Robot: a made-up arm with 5 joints.
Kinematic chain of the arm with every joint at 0, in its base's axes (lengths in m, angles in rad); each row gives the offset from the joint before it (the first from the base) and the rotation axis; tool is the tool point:
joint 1: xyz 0 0 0.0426 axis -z
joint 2: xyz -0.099 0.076 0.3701 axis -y
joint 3: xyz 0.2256 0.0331 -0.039 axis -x
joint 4: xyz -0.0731 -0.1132 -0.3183 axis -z
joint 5: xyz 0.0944 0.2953 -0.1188 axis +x
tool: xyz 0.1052 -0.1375 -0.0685
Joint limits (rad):
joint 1: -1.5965..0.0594
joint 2: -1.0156..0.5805
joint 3: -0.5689..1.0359
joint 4: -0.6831..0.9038
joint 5: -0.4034..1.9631
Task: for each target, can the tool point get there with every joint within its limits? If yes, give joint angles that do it. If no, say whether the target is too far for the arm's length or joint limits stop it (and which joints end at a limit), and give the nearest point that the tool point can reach.
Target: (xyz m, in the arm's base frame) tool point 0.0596 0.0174 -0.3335
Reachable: yes | joints -1.3018 -0.4334 0.6132 0.2334 1.6349
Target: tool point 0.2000 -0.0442 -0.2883
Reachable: yes | joints -0.6461 -0.3765 0.4896 0.5766 1.0222
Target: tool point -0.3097 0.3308 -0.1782
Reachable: yes | joints -0.7671 -0.1178 -0.1892 -0.5424 1.0665
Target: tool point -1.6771 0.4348 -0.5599
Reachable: no: too far | nearest point -0.6683 0.1733 -0.0607 | short by 1.156 m
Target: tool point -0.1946 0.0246 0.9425
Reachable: no: joint limits stop it (at a limit: joint 1, joint 2, joint 3, joint 4, joint 5) | nearest point 0.2628 -0.3839 0.5335 | short by 0.737 m
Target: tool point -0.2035 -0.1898 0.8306
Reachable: no: joint limits stop it (at a limit: joint 1, joint 2, joint 3, joint 4, joint 5) | nearest point 0.2628 -0.3839 0.5335 | short by 0.586 m
